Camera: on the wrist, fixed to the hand. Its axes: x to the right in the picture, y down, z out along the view.
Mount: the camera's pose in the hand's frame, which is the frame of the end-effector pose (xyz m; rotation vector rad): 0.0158 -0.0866 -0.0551 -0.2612 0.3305 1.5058
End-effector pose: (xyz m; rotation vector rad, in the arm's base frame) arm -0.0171 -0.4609 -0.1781 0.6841 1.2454 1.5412
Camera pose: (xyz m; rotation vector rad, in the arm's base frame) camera -0.0408 -0.4693 -0.2789 -1.1572 -0.5046 -2.6088
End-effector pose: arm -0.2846 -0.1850 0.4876 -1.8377 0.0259 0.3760
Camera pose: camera -0.2382 -0.2079 0.5776 -1.7929 1.6993 1.1080
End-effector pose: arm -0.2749 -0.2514 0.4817 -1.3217 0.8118 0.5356
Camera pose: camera -0.2116 -0.3234 0.5217 -0.8067 2.0421 1.6419
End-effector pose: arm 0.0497 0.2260 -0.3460 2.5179 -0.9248 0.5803
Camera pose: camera 0.1059 0.3060 -0.3108 1.0318 -2.4066 1.0777
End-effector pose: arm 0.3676 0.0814 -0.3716 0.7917 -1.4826 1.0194
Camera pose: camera 0.4654 0.0977 -0.3406 -0.8719 -1.7599 1.8084
